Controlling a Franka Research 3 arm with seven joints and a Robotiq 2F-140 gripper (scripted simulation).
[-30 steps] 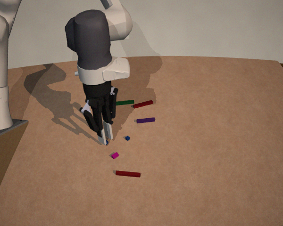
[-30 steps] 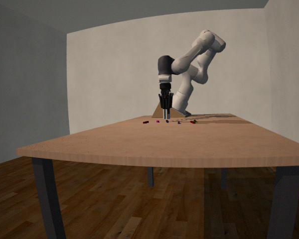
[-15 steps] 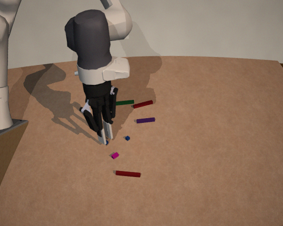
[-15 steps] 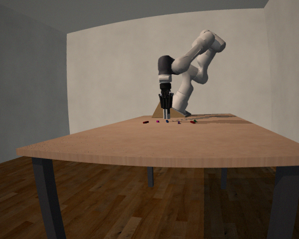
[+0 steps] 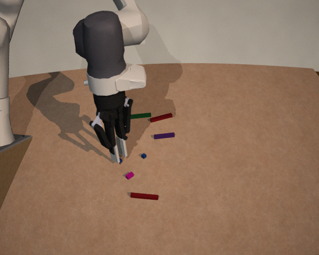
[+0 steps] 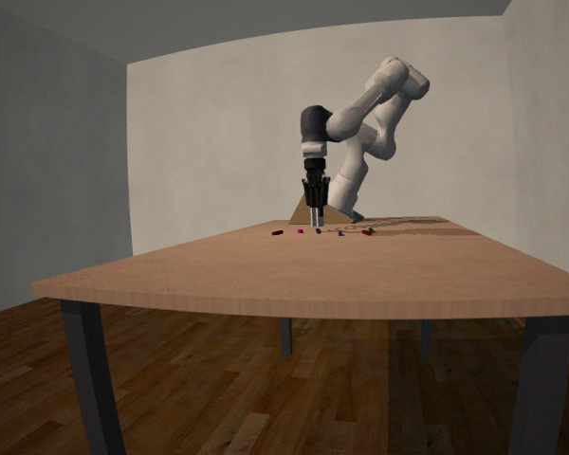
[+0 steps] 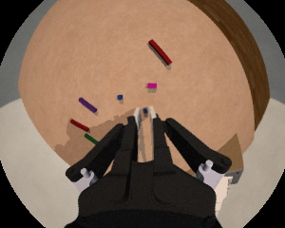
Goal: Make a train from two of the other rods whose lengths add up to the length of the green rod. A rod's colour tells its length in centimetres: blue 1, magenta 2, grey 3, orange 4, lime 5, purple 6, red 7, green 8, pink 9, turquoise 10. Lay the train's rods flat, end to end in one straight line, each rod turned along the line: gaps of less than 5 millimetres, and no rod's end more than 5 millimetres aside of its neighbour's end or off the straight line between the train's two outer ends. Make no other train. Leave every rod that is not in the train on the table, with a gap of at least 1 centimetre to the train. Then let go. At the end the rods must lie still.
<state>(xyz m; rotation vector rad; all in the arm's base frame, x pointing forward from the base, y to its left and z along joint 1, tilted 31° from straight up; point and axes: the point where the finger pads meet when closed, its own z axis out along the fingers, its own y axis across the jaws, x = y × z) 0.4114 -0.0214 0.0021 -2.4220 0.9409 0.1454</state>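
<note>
Now: the magenta rod 30 mm ahead of my hand, 60 mm to the right of it and 50 mm below it. Round my hand: purple rod (130 mm ahead, 90 mm to the left, 50 mm below); green rod (50 mm ahead, 190 mm to the left, 50 mm below).
</note>
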